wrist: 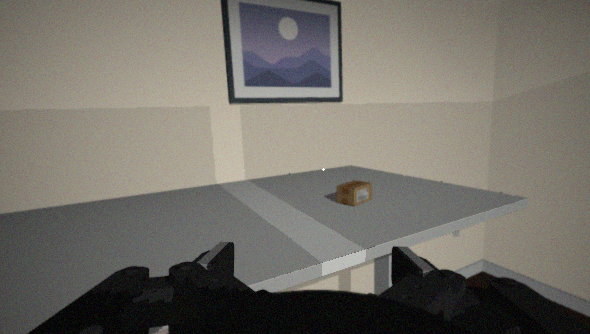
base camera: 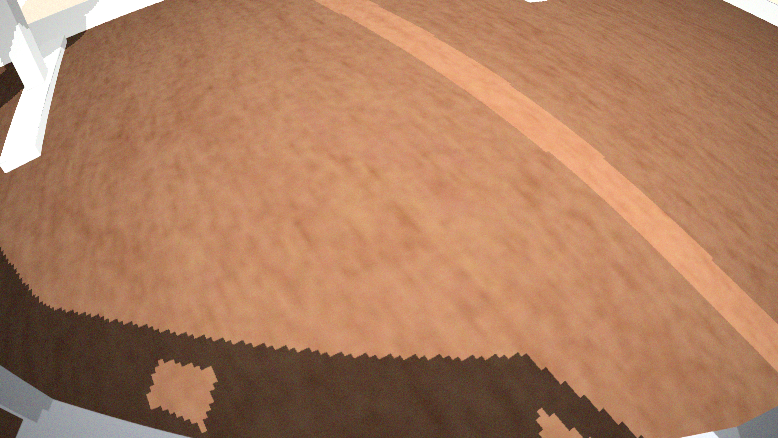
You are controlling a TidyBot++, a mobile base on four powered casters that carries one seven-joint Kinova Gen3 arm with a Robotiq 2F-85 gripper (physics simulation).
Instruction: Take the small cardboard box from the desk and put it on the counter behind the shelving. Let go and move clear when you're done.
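Frame: origin at the arm's base, x left, y ahead, z down, level; centimetres.
Seen in the pictures: gripper, fingertip midpoint: [wrist: 311, 262].
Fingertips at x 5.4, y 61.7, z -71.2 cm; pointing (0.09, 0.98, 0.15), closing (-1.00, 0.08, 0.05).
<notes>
A point is followed by its place in that frame.
A small brown cardboard box [wrist: 354, 193] @[x -1.3, y 122.3, z -59.0 cm] with a pale label sits on the grey desk [wrist: 175, 225] @[x 41.9, y 108.1, z -55.3 cm], toward its right far part in the wrist view. My gripper [wrist: 311, 262] @[x 5.4, y 61.7, z -71.1 cm] is open, its two black fingers wide apart with nothing between them. It is on the near side of the desk, apart from the box, which shows beyond the fingers and slightly right of their middle. The counter and the shelving cannot be made out in the wrist view.
A framed mountain picture [wrist: 286, 50] @[x 22.6, y 173.3, z -108.4 cm] hangs on the beige wall behind the desk. A grey desk leg [wrist: 382, 274] @[x -13.5, y 150.8, z -19.6 cm] shows below the front edge. In the base camera view, a white leg-like structure [base camera: 33, 108] stands on the brown floor [base camera: 326, 190] @[x 8.3, y 46.8, z 39.7 cm] at the upper left.
</notes>
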